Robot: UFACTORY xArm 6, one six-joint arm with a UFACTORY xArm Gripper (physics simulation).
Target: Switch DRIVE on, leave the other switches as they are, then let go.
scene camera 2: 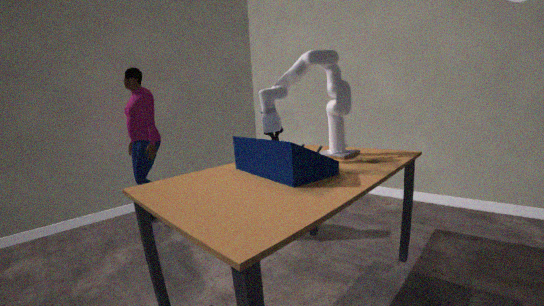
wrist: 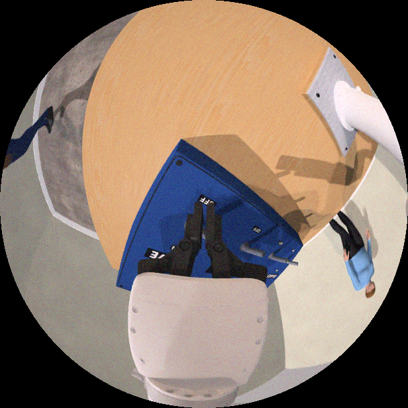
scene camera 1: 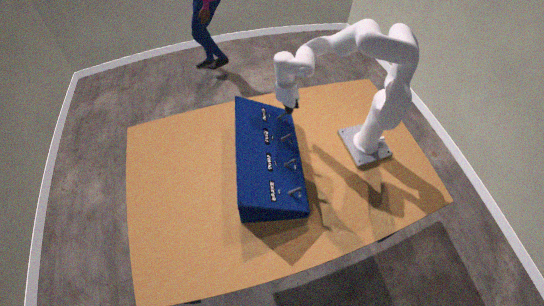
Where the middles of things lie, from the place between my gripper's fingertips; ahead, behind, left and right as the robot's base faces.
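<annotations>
Position of my gripper relative to the blue sloped switch panel (scene camera 1: 264, 181): 15 cm short of it, 17 cm to the right of it, 3 cm above it.
</annotations>
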